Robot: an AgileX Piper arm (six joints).
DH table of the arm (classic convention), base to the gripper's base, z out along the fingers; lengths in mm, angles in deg. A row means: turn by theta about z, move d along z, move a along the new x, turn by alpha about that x. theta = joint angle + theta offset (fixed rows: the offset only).
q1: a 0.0; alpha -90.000; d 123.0; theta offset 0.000
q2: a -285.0; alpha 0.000; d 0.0; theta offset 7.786
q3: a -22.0; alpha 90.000; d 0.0; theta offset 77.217
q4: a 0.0; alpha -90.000; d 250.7; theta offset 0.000
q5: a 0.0; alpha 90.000; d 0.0; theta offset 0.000
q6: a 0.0; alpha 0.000; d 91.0; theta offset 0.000
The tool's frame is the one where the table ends.
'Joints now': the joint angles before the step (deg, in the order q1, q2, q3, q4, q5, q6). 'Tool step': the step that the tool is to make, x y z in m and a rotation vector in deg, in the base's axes. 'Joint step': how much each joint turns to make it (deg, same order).
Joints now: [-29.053 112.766 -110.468 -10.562 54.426 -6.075]
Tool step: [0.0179 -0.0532 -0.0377 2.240 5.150 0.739]
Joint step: [-4.882 12.817 -14.103 3.792 5.929 -7.858]
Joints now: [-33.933 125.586 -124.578 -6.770 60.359 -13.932]
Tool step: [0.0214 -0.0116 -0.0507 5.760 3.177 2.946]
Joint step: [-0.500 9.089 -6.309 5.027 2.833 -4.001]
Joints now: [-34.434 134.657 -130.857 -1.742 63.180 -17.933]
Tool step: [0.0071 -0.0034 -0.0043 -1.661 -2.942 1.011]
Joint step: [0.001 0.923 -0.173 0.810 -4.138 -1.038]
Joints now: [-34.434 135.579 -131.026 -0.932 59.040 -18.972]
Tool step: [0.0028 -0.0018 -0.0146 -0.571 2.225 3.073]
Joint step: [-0.003 1.639 -0.086 0.095 -0.088 -3.576]
